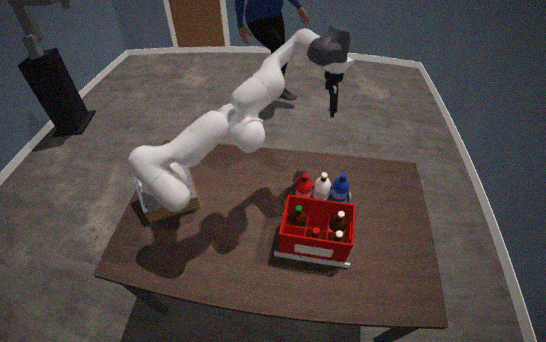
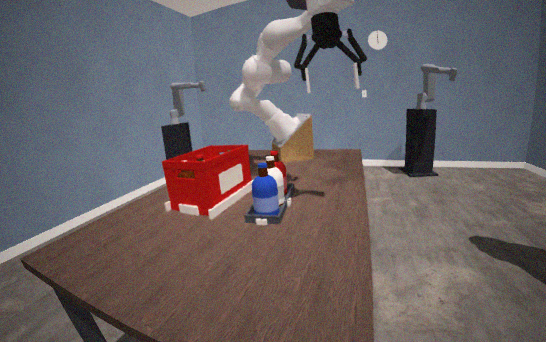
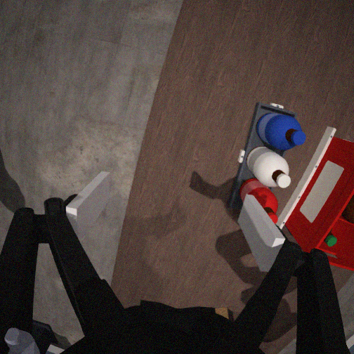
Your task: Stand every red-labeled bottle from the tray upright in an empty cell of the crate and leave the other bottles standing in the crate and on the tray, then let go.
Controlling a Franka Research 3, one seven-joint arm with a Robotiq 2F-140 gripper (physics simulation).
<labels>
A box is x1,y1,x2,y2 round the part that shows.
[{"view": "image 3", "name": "my gripper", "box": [0,171,349,353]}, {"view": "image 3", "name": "blue bottle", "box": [256,112,305,149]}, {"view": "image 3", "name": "white bottle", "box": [246,146,289,187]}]
</labels>
